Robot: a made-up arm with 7 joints. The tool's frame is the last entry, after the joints. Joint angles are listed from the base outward. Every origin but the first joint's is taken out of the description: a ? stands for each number. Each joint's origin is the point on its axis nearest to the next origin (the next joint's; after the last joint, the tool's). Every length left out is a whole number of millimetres.
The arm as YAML. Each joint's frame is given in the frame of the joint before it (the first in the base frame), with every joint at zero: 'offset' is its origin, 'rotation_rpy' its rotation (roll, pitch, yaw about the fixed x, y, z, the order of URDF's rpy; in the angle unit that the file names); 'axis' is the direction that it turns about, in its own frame. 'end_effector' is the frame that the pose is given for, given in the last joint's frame.
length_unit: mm
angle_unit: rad
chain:
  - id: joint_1
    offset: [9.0, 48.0, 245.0]
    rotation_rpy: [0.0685, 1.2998, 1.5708]
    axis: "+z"
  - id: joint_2
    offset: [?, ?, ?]
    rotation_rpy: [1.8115, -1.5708, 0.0]
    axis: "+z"
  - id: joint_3
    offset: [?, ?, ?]
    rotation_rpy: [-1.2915, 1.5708, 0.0]
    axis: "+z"
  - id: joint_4
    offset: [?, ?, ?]
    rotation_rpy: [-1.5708, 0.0, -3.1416]
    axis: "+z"
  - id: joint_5
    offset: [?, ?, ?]
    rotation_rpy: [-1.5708, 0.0, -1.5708]
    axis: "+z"
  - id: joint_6
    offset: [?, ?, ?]
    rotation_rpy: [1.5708, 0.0, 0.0]
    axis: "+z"
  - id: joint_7
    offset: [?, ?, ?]
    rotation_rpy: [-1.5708, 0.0, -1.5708]
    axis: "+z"
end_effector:
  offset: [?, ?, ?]
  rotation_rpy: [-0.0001, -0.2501, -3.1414]
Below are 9 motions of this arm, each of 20 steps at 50 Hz.
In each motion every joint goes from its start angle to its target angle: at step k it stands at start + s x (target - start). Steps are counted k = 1, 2, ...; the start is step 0. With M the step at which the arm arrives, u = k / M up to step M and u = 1 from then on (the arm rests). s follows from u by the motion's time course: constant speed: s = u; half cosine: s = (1 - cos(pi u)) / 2; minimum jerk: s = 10 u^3 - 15 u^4 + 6 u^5.
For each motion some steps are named. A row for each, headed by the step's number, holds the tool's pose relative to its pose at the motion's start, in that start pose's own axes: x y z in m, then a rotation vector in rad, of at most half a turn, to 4 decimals.
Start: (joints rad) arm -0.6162 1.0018 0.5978 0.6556 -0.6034 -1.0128 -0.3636
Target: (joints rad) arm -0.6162 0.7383 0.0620 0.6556 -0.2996 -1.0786 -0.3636
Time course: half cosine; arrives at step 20
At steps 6, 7, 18, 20:
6: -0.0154 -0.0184 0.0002 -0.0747 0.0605 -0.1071
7: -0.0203 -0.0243 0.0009 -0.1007 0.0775 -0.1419
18: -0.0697 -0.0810 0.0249 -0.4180 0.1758 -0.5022
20: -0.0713 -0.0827 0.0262 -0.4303 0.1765 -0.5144

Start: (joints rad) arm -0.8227 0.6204 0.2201 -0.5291 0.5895 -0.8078 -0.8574
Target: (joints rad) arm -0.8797 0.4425 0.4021 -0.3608 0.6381 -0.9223 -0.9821
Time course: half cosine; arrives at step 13
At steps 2, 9, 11, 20:
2: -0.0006 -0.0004 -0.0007 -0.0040 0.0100 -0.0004
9: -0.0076 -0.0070 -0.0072 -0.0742 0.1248 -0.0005
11: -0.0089 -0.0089 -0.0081 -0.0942 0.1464 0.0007
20: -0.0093 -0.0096 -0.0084 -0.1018 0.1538 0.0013

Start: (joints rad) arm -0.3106 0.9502 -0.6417 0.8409 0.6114 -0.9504 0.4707
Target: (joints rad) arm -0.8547 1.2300 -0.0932 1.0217 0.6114 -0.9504 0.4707
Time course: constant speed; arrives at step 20
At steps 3, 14, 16, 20:
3: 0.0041 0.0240 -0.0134 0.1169 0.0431 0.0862
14: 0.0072 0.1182 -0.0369 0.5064 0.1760 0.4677
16: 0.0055 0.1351 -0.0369 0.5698 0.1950 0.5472
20: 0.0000 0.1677 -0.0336 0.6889 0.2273 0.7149

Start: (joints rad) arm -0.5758 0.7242 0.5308 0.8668 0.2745 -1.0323 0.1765
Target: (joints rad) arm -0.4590 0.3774 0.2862 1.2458 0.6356 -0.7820 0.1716
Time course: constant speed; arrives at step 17
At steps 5, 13, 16, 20:
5: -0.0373 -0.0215 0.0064 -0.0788 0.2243 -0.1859
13: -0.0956 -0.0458 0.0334 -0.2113 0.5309 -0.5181
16: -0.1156 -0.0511 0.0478 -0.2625 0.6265 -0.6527
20: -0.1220 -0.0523 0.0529 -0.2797 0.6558 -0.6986

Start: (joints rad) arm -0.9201 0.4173 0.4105 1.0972 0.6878 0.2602 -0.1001
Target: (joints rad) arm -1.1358 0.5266 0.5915 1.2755 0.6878 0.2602 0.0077
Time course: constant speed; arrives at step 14
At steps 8, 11, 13, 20:
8: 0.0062 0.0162 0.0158 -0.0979 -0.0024 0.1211
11: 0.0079 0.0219 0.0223 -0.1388 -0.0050 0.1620
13: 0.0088 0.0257 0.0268 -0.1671 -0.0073 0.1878
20: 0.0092 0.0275 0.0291 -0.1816 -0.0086 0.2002

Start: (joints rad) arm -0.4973 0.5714 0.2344 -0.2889 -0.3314 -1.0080 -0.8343
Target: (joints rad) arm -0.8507 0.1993 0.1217 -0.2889 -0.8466 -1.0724 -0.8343
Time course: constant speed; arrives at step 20
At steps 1, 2, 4, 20:
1: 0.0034 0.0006 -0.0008 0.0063 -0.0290 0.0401
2: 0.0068 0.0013 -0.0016 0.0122 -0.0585 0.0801
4: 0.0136 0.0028 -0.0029 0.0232 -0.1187 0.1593
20: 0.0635 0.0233 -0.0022 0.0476 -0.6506 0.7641

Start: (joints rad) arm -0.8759 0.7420 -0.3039 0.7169 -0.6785 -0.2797 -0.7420
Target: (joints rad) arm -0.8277 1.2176 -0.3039 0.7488 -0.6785 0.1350 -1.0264
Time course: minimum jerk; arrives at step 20
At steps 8, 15, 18, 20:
8: -0.0213 0.0233 0.0061 -0.0007 0.1845 -0.0058
15: -0.0609 0.0600 0.0301 -0.0435 0.4918 0.0418
18: -0.0672 0.0651 0.0355 -0.0549 0.5371 0.0567
20: -0.0678 0.0656 0.0360 -0.0559 0.5411 0.0581

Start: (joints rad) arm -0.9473 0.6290 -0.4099 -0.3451 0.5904 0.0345 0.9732
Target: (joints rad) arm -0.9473 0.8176 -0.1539 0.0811 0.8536 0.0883 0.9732
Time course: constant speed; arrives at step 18
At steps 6, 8, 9, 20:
6: -0.0096 0.0131 -0.0384 0.2351 -0.0329 -0.0981
8: -0.0123 0.0194 -0.0506 0.3123 -0.0427 -0.1306
9: -0.0136 0.0229 -0.0565 0.3506 -0.0473 -0.1468
20: -0.0220 0.0629 -0.1037 0.6881 -0.0798 -0.2920

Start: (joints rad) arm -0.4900 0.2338 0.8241 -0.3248 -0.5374 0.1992 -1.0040
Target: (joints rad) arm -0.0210 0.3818 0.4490 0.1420 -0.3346 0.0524 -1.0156
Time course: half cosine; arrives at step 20
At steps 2, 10, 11, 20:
2: -0.0019 0.0001 -0.0018 -0.0069 0.0196 0.0024
10: -0.0478 -0.0045 -0.0315 -0.1443 0.4155 0.0434
11: -0.0569 -0.0064 -0.0348 -0.1681 0.4830 0.0487
20: -0.1113 -0.0219 -0.0419 -0.3057 0.8560 0.0684

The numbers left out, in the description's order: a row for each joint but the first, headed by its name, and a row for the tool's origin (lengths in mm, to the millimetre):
joint_2: 7.0 -12.0 0.0
joint_3: -35.0 -114.0 0.0
joint_4: -8.0 -5.0 0.0
joint_5: 93.0 -10.0 0.0
joint_6: -25.0 41.0 0.0
joint_7: 1.0 49.0 0.0
tool: 18.0 18.0 0.0

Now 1 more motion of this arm.
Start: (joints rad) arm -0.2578 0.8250 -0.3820 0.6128 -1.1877 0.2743 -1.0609
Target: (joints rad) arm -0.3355 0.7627 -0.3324 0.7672 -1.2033 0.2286 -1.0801
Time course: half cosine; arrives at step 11
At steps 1, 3, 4, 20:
1: 0.0001 0.0002 0.0002 0.0003 -0.0027 0.0007
3: 0.0012 0.0014 0.0016 0.0024 -0.0230 0.0059
4: 0.0019 0.0024 0.0027 0.0038 -0.0389 0.0100
20: 0.0064 0.0075 0.0088 0.0084 -0.1313 0.0339

